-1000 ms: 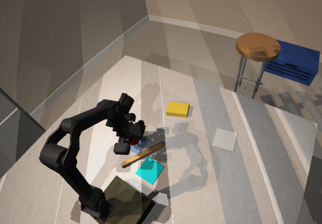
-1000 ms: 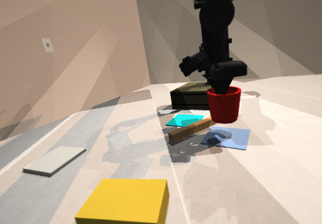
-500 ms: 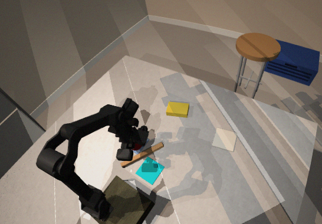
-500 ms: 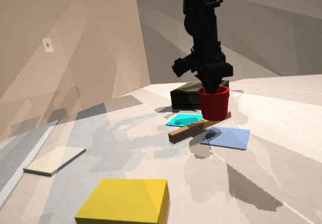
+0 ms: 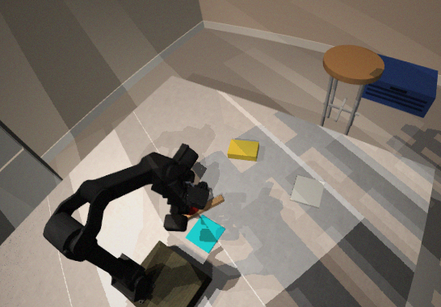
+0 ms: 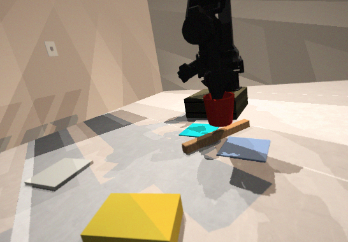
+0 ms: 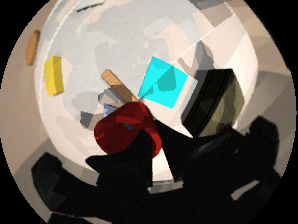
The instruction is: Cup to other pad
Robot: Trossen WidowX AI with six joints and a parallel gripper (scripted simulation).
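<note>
Now: the green marble 40 mm ahead of my gripper tip, 30 mm to the left of it and 20 mm below it. The rest, counted from my gripper tip: cyan pad: 90 mm below, 60 mm to the right, 10 mm behind; wooden bar: 80 mm below, 20 mm ahead, 10 mm to the left; red cup: 30 mm ahead, 10 mm to the left.
</note>
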